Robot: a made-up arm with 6 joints.
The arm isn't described. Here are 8 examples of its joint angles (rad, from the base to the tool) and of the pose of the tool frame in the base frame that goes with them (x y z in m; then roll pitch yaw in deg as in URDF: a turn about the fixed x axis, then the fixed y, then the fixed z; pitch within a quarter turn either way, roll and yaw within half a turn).
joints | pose
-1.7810 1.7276 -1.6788 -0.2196 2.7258 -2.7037 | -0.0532 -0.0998 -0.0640 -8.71 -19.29 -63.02
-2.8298 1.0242 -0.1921 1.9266 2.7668 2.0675 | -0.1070 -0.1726 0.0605 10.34 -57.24 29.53
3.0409 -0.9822 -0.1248 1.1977 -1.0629 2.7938 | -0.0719 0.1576 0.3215 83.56 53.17 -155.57
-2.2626 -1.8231 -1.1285 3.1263 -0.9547 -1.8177 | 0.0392 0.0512 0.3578 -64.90 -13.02 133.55
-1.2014 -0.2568 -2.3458 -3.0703 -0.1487 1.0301 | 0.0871 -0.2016 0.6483 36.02 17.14 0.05
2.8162 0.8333 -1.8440 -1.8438 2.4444 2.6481 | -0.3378 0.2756 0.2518 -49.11 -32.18 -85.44
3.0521 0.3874 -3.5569 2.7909 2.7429 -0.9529 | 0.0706 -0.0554 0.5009 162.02 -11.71 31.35
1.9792 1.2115 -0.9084 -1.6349 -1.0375 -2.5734 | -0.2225 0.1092 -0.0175 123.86 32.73 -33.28
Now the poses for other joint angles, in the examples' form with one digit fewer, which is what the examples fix.
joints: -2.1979 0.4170 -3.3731 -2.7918 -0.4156 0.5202
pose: -0.112 -0.239 0.638 21.8 26.8 -70.1
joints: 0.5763 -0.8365 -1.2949 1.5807 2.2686 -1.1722
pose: -0.057 0.157 0.508 171.2 -70.2 167.9
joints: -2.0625 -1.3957 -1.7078 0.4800 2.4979 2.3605
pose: 0.115 0.061 0.435 -154.5 24.8 139.4
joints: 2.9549 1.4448 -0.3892 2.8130 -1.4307 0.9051
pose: -0.030 0.052 0.145 -21.9 -36.4 -127.8
